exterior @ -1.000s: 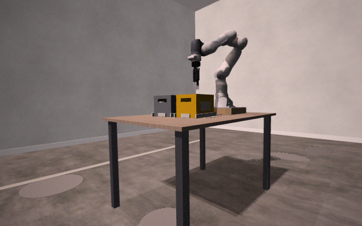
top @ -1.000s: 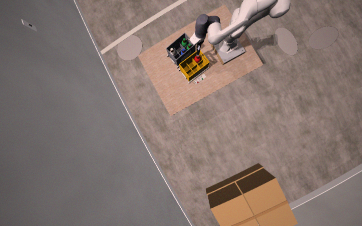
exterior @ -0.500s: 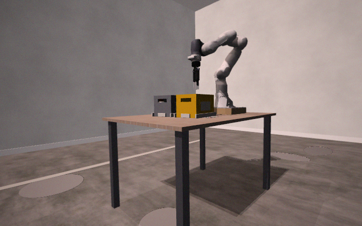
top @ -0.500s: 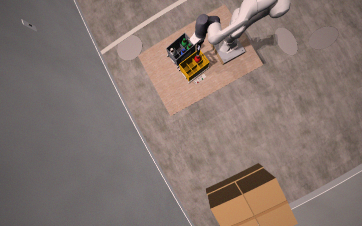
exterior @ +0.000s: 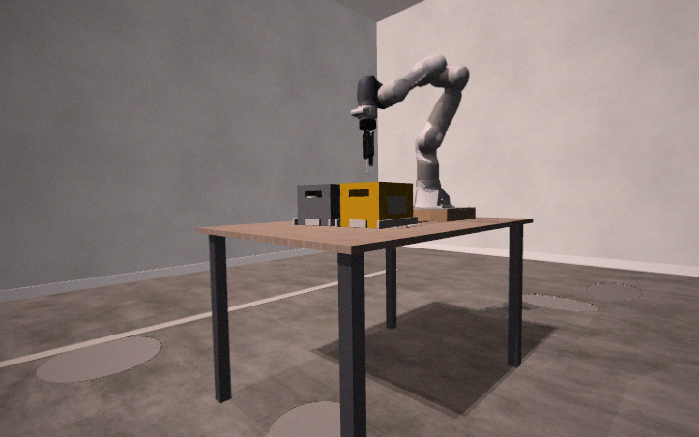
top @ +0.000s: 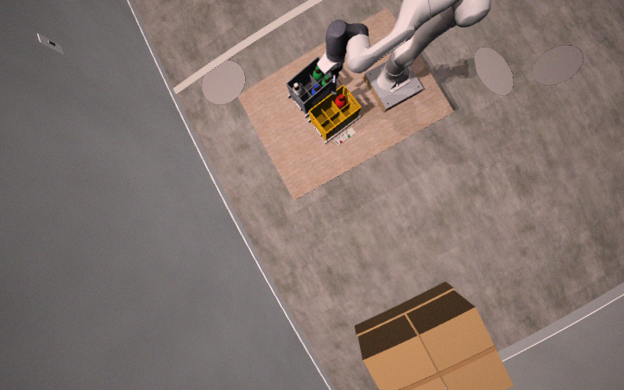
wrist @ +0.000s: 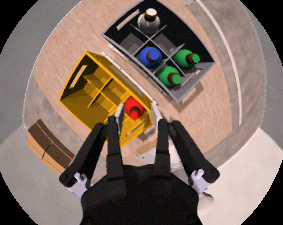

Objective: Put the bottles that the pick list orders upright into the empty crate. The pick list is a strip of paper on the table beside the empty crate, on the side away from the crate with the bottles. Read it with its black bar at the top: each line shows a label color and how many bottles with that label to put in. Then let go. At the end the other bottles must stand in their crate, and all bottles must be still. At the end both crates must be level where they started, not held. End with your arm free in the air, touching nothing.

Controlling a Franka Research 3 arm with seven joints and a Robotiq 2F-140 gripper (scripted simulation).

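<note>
Right now the white bottle is 200 mm ahead of my hand, 160 mm to the right of it and 170 mm below it. From my hand the other things lie so: blue bottle: 80 mm ahead, 90 mm to the right, 170 mm below; then yellow crate: 30 mm ahead, 100 mm to the left, 170 mm below; then red bottle: 40 mm behind, 30 mm to the left, 170 mm below.
</note>
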